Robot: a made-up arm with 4 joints.
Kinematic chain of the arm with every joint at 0, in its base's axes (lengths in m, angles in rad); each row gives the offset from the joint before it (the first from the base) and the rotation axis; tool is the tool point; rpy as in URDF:
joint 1: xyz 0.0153 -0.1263 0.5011 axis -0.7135 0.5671 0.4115
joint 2: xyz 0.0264 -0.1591 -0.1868 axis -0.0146 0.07 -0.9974
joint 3: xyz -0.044 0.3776 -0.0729 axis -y
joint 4: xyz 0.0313 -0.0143 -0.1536 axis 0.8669 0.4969 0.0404
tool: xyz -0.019 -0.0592 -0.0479 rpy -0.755 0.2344 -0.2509
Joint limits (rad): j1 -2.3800..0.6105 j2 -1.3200..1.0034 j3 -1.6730..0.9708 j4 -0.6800..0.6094
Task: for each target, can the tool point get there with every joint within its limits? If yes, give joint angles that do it. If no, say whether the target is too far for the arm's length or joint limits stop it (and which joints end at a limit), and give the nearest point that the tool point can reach.
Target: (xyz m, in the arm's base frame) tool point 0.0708 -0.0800 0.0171
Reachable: yes | joints 0.2683 0.2902 0.3145 0.0551
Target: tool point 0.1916 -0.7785 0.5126
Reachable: no: joint limits stop it (at a limit: joint 1, joint 3, joint 4) | nearest point 0.4454 -0.4300 0.6042 | short by 0.441 m
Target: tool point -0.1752 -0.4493 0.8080
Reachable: no: joint limits stop it (at a limit: joint 1, joint 3, joint 4) | nearest point -0.2862 -0.5853 0.5278 | short by 0.331 m
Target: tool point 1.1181 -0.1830 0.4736
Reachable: no: too far | nearest point 0.5832 -0.1544 0.4878 | short by 0.536 m
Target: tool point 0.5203 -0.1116 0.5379
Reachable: yes | joints -1.5317 0.5908 0.6634 0.1854
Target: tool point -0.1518 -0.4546 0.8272
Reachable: no: joint limits stop it (at a limit: joint 1, joint 2, joint 3, joint 4) | nearest point 0.1518 -0.3072 0.7988 | short by 0.339 m
